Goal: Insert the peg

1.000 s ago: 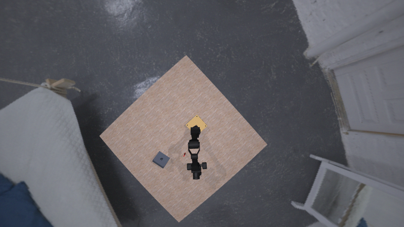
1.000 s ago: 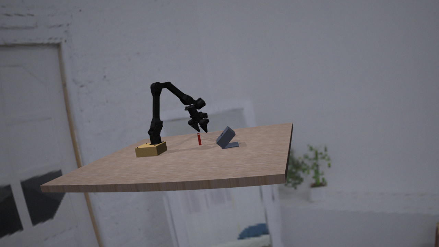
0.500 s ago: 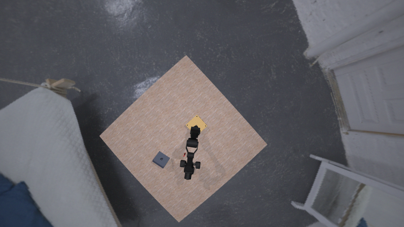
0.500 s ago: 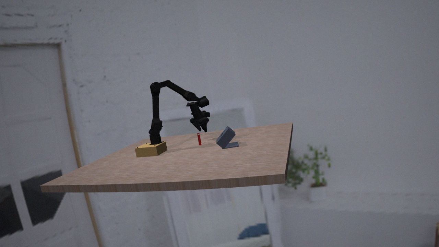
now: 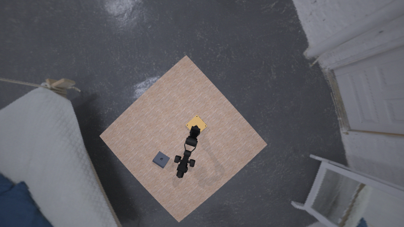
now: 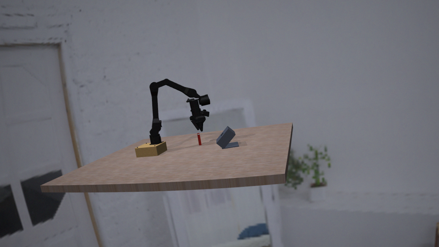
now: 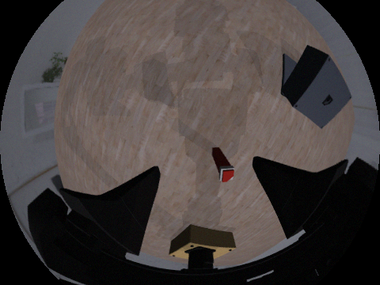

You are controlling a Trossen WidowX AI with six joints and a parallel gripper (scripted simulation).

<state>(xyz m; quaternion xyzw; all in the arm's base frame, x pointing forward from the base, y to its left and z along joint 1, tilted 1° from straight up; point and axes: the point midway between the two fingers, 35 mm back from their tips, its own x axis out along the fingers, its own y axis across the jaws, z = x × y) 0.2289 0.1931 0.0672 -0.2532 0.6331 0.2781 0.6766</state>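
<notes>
Now: gripper tip 3 cm to the left of the red peg and 3 cm above it. From my gripper tip the other things lie so: grey sloped panel (23 cm ahead, 11 cm to the right, 4 cm below).
</notes>
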